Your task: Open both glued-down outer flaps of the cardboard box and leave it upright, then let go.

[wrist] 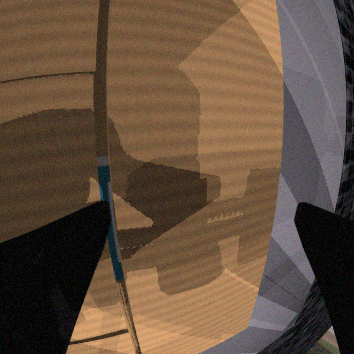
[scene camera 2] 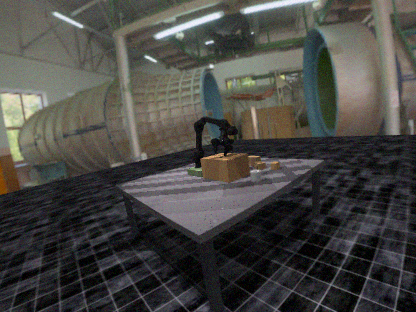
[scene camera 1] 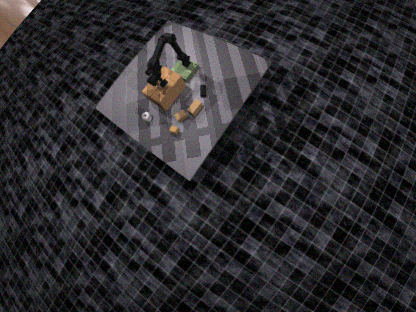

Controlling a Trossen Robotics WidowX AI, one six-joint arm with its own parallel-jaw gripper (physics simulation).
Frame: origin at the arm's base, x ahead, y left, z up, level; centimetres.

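Seen in the pictures: gripper, fingertip midpoint: (wrist: 206, 212) (scene camera 2: 220, 155); arm's base at its link origin: (scene camera 2: 199, 166) (scene camera 1: 186, 63).
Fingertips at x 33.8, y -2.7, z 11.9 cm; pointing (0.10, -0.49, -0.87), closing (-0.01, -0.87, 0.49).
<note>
Pixels of each thing's middle, then the offset from my fingertips to it. "spot": a spot on its surface instead. Level surfaces: height alone.
- cardboard box at the middle of its body: (wrist: 91, 189) (scene camera 2: 224, 166) (scene camera 1: 164, 88) dz -9.3, dx -1.1, dy +4.0 cm
- thin teal strip at a spot on its surface: (wrist: 104, 175) spot: dz -3.2, dx +1.4, dy +3.8 cm
- white cylinder at the middle of its body: (scene camera 2: 255, 175) (scene camera 1: 147, 116) dz -14.0, dx +28.2, dy +4.5 cm
- black object at the middle of its body: (scene camera 1: 203, 90) dz -15.4, dx -19.3, dy +32.5 cm
- table at its surface level: dz -17.0 cm
The cardboard box (scene camera 1: 172, 96) (scene camera 2: 225, 169) stands upright on the table. In the wrist view its two outer flaps, the right one (wrist: 240, 135) and the left one (wrist: 45, 45), lie roughly flat over the top, with a narrow dark seam between them. A thin teal strip (wrist: 104, 175) shows in that seam. My gripper (scene camera 1: 159, 82) (scene camera 2: 223, 153) (wrist: 206, 212) is open and empty, low over the box top. Its left fingertip shows at the seam and its right fingertip beyond the right flap's outer edge. Whether a fingertip touches the cardboard, I cannot tell.
A green block (scene camera 1: 183, 70) (scene camera 2: 195, 171) lies beside the arm's base. A white cylinder (scene camera 1: 146, 116) (scene camera 2: 255, 175) stands near the box. Small cardboard boxes (scene camera 1: 195, 107) (scene camera 2: 275, 165) and a black object (scene camera 1: 203, 91) are on the table (scene camera 1: 240, 70) (scene camera 2: 200, 215).
</note>
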